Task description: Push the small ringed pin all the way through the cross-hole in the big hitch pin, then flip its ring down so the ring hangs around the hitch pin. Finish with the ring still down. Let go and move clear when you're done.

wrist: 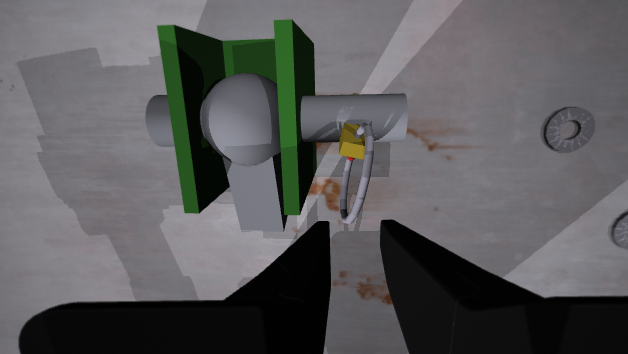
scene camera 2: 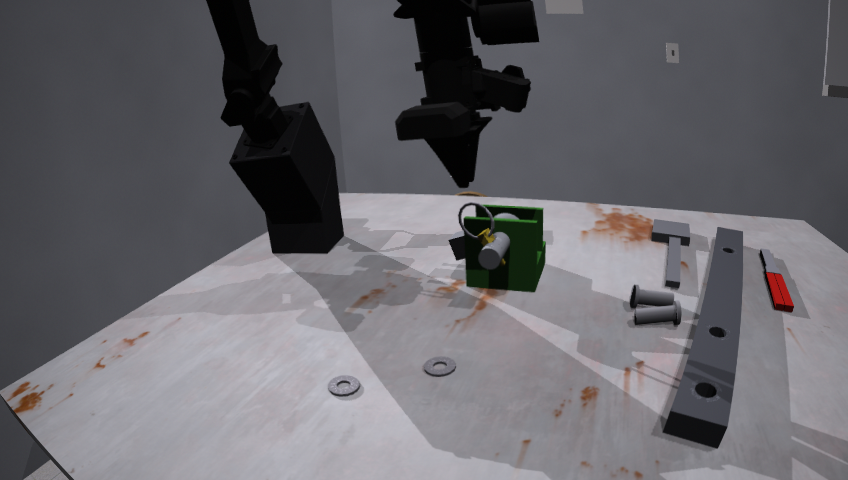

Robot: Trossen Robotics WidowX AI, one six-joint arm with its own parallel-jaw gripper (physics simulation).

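Places are measured from the arm's base along level axes (x left, y back, z up), in metres.
Where they show: gripper, fingertip midpoint: (wrist: 354,233) (scene camera 2: 466,184); arm's base, link origin: (scene camera 2: 268,131).
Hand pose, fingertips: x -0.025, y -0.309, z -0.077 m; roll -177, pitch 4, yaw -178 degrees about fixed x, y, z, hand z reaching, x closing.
Observation:
Things, the pixels of their top centre, and the offset from my fingertips. "spot": a spot on its surface instead.
- green bracket, surface spot: (wrist: 287,110) spot: dx +0.031, dy -0.037, dz -0.048 m
- small pin's yellow head, top centre: (wrist: 355,144) (scene camera 2: 486,229) dx -0.001, dy -0.021, dz -0.051 m
- grey bar, surface spot: (wrist: 257,200) spot: dx +0.056, dy +0.018, dz -0.076 m
- hammer, top centre: (scene camera 2: 670,245) dx +0.188, dy -0.277, dz -0.123 m
- long drilled bar, top centre: (scene camera 2: 724,287) dx +0.029, dy -0.332, dz -0.114 m
- red-handled tool, top centre: (scene camera 2: 774,272) dx +0.120, dy -0.443, dz -0.128 m
The big grey hitch pin (scene camera 2: 494,252) (wrist: 325,112) lies horizontally through the green bracket (scene camera 2: 529,261) (wrist: 287,110). The small pin's yellow head (scene camera 2: 486,236) (wrist: 353,144) sits against the hitch pin's side; a little of its yellow tip (scene camera 2: 503,261) shows at the opposite side. Its grey ring (scene camera 2: 471,204) (wrist: 369,165) stands up from the head, beside the hitch pin and not around it. My gripper (scene camera 2: 464,185) (wrist: 354,233) is partly open and empty, above the bracket and ring. In the wrist view the ring's far end appears near the gap between the fingertips.
A grey bar (wrist: 257,200) comes out of the bracket between its plates. Two washers (scene camera 2: 343,386) (scene camera 2: 439,366) lie in front. To the right are two loose pins (scene camera 2: 653,297) (scene camera 2: 656,314), a hammer (scene camera 2: 673,261), a long drilled bar (scene camera 2: 708,303) and a red-handled tool (scene camera 2: 779,291).

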